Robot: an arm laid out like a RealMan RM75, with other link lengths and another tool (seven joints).
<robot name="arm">
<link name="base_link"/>
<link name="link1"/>
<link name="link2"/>
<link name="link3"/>
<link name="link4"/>
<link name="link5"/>
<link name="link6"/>
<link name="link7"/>
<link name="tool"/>
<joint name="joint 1" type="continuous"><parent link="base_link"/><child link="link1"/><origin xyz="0 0 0.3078" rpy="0 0 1.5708"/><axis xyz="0 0 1"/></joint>
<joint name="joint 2" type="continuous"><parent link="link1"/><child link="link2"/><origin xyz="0 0 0" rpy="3.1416 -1.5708 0"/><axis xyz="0 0 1"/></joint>
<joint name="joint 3" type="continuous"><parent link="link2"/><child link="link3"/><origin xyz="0.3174 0 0" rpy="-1.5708 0 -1.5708"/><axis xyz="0 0 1"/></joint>
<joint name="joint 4" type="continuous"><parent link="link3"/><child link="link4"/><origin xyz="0 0 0" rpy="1.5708 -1.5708 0"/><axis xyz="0 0 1"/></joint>
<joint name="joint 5" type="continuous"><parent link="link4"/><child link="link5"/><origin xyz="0.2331 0 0" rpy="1.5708 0 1.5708"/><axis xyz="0 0 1"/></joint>
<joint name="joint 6" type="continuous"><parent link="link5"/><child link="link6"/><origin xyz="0 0 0" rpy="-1.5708 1.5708 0"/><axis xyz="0 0 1"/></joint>
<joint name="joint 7" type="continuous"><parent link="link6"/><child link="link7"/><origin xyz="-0.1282 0 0" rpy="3.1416 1.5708 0"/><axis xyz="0 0 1"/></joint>
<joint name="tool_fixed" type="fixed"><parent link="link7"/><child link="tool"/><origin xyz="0.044 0.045 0.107" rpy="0.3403 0 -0.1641"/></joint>
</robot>
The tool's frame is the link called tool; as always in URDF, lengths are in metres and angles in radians. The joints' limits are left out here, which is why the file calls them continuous.
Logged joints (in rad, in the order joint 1, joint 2, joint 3, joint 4, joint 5, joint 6, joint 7), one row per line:
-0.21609, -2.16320, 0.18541, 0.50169, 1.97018, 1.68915, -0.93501
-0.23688, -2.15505, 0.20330, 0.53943, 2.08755, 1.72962, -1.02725
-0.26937, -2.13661, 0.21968, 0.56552, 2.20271, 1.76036, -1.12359
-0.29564, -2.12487, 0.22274, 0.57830, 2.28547, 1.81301, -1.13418
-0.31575, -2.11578, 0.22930, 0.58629, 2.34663, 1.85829, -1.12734
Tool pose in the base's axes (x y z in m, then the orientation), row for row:
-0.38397, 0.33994, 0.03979, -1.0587, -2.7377, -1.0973
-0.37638, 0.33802, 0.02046, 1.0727, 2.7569, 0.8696
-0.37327, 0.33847, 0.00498, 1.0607, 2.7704, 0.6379
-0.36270, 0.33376, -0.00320, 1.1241, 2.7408, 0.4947
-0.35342, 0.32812, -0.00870, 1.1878, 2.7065, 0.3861
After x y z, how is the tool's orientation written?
As a rotation vector, in radians.
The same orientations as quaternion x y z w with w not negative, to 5 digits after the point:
-0.33784, -0.87363, -0.35016, 0.00396
0.34775, 0.89373, 0.28191, 0.02909
0.34906, 0.91171, 0.20993, 0.05361
0.37338, 0.91039, 0.16432, 0.06905
0.39720, 0.90505, 0.12911, 0.08032

